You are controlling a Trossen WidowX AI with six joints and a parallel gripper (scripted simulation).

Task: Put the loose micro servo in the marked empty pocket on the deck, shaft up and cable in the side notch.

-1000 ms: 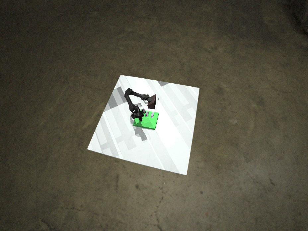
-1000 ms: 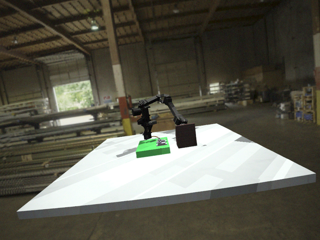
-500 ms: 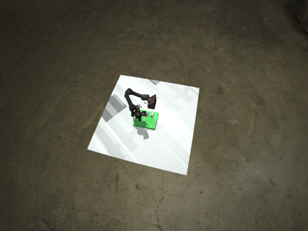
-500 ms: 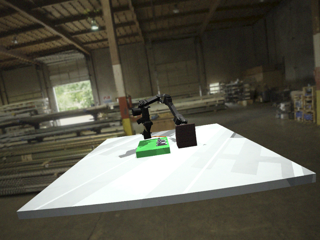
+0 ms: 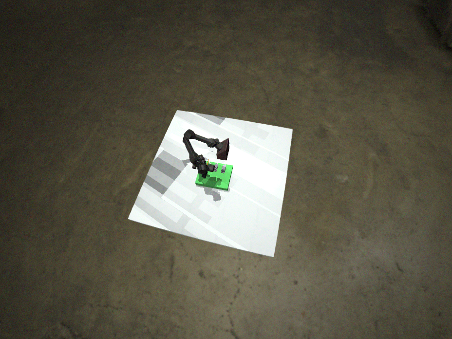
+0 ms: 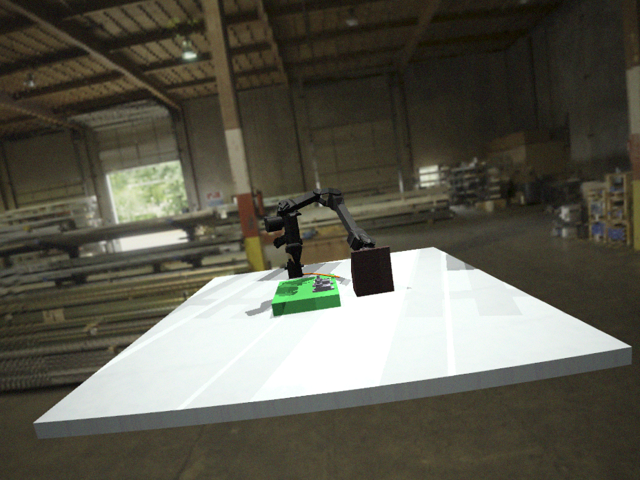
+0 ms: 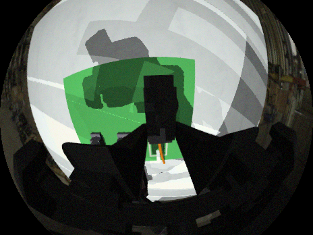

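Now: gripper tip 20 mm short of the green deck, 70 mm to the right of it and 100 mm above it.
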